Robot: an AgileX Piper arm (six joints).
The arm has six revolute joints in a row. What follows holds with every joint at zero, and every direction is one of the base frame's.
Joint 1 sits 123.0 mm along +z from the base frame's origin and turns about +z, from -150.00 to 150.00 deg.
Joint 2 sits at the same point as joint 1 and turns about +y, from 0.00 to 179.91 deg.
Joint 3 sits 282.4 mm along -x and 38.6 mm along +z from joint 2 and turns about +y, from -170.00 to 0.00 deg.
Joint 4 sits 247.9 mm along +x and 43.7 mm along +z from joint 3 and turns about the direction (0.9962, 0, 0.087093), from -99.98 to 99.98 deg.
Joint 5 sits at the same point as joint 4 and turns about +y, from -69.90 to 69.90 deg.
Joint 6 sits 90.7 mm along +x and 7.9 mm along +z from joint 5 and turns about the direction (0.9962, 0, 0.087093), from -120.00 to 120.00 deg.
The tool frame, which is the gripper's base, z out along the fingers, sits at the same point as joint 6; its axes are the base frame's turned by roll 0.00, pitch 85.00 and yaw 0.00 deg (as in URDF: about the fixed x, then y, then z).
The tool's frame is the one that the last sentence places.
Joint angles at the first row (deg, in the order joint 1, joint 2, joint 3, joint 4, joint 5, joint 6):
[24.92 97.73 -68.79 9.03 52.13 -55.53]
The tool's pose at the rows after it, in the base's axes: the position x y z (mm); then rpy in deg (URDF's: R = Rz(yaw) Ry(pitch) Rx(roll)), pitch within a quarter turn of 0, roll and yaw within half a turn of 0:
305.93 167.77 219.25 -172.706 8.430 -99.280
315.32 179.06 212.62 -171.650 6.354 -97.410
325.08 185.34 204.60 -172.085 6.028 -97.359
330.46 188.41 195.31 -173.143 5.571 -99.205
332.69 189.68 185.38 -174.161 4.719 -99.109
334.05 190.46 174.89 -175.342 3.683 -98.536
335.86 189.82 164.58 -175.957 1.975 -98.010
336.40 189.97 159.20 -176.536 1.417 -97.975
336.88 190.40 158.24 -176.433 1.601 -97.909
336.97 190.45 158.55 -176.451 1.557 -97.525
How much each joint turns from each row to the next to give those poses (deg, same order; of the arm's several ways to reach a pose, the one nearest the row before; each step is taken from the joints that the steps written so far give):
[3.25 3.79 -3.38 -6.35 2.63 2.18]
[1.42 3.16 -2.95 -2.68 0.21 0.82]
[0.10 2.89 -2.41 0.00 0.05 0.00]
[0.00 2.14 -1.10 0.00 0.07 1.76]
[0.00 1.60 -0.16 0.00 -0.11 -0.19]
[0.00 1.57 0.00 0.00 0.00 -0.66]
[0.00 1.53 0.00 -1.12 0.00 0.00]
[0.00 0.80 0.00 -0.10 0.00 0.00]
[0.00 0.15 0.00 0.10 -0.35 -0.11]
[0.00 0.00 -0.08 0.01 0.12 -0.39]

